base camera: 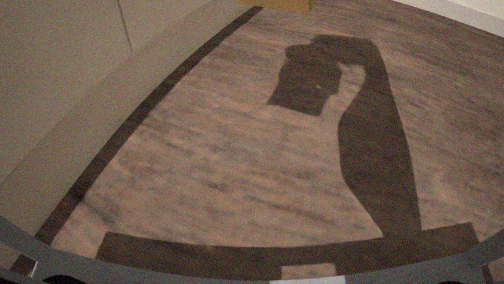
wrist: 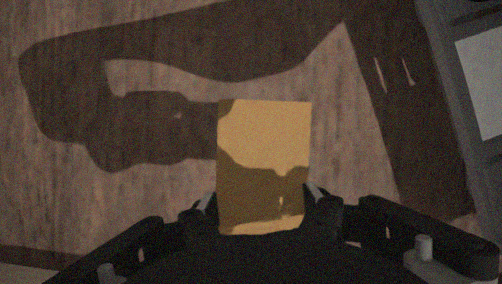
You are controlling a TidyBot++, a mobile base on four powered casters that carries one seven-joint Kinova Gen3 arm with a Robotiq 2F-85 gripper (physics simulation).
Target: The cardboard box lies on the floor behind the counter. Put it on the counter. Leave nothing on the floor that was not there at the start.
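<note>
The cardboard box is a yellow-brown block. In the wrist view it sits between the two fingers, its lower part in shadow. In the base camera view a strip of its lower part shows at the top edge, above the floor. My gripper is shut on the box, one finger against each side. The gripper does not show in the base camera view. The counter shows as a beige panel along the left of the base camera view; its top is out of view.
A dark base strip runs along the foot of the counter panel. A white wall base crosses the top right corner. The wooden floor carries the shadow of the arm and box. Part of the grey mobile base shows at the wrist view's right.
</note>
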